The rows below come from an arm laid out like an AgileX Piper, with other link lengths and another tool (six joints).
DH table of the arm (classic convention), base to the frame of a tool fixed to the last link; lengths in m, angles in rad. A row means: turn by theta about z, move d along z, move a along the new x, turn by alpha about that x. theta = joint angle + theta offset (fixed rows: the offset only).
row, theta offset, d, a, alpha
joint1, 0, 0.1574, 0, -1.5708
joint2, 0.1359, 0, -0.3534, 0
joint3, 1.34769, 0, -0.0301, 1.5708
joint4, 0, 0.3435, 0, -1.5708
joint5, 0, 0, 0, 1.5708
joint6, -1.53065, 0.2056, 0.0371, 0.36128
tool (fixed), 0, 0.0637, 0, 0
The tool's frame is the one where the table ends.
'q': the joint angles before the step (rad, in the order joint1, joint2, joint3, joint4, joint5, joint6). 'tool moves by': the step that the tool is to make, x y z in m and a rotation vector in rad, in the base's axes. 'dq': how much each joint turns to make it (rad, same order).
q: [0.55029, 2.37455, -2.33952, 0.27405, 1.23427, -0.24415]
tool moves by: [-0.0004, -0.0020, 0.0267, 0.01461, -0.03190, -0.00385]
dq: [-0.00001, -0.03583, 0.00013, -0.00576, -0.00010, 0.00385]
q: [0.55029, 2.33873, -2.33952, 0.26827, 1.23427, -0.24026]
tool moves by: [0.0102, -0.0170, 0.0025, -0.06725, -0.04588, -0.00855]
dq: [0.00010, -0.00357, -0.00483, -0.08249, 0.00409, 0.00222]
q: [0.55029, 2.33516, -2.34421, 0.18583, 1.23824, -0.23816]
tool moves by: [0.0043, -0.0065, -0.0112, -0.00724, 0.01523, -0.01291]
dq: [-0.01042, 0.01447, 0.00004, 0.00044, 0.00174, 0.00318]
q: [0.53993, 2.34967, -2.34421, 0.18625, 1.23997, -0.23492]
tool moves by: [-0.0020, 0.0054, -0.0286, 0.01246, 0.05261, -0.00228]
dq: [-0.00463, 0.03870, 0.00023, 0.03773, -0.00012, -0.00003]
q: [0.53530, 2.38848, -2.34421, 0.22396, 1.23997, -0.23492]
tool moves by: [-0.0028, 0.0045, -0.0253, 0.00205, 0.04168, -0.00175]
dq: [0.00001, 0.03424, -0.00005, 0.02214, 0.00005, 0.00257]
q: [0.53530, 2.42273, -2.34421, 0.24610, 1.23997, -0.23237]
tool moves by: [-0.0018, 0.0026, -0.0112, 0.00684, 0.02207, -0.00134]
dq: [-0.00130, 0.01567, -0.00025, 0.01710, 0.00007, 0.00008]
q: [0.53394, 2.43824, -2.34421, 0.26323, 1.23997, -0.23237]
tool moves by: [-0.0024, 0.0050, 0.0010, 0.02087, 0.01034, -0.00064]
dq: [-0.00002, 0.00025, -0.00048, 0.02322, -0.00156, 0.00004]
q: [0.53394, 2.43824, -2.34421, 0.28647, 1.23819, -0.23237]
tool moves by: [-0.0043, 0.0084, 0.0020, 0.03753, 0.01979, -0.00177]
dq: [-0.00087, 0.00001, 0.00007, 0.04241, -0.00220, -0.00007]
